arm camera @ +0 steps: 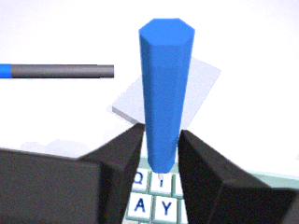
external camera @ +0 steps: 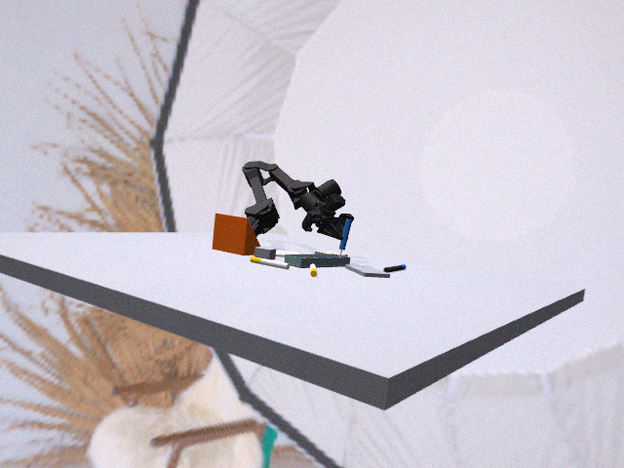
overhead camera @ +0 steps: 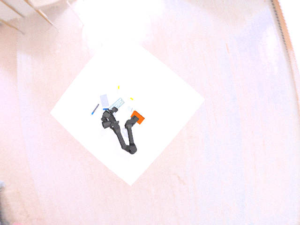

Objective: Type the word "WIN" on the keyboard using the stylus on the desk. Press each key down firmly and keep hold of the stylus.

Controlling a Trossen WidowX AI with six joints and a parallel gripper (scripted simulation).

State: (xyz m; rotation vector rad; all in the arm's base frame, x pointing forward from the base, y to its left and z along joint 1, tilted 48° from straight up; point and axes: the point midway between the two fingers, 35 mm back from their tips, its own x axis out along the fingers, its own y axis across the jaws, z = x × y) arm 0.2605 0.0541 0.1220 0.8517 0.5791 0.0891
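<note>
Right now the W key is 6 cm behind my gripper tip, 11 cm to the right of it and 7 cm below it. The rest, counted from my gripper tip: flat grey block: 11 cm ahead, 3 cm to the right, 7 cm below; then blue stylus: 2 cm below.
</note>
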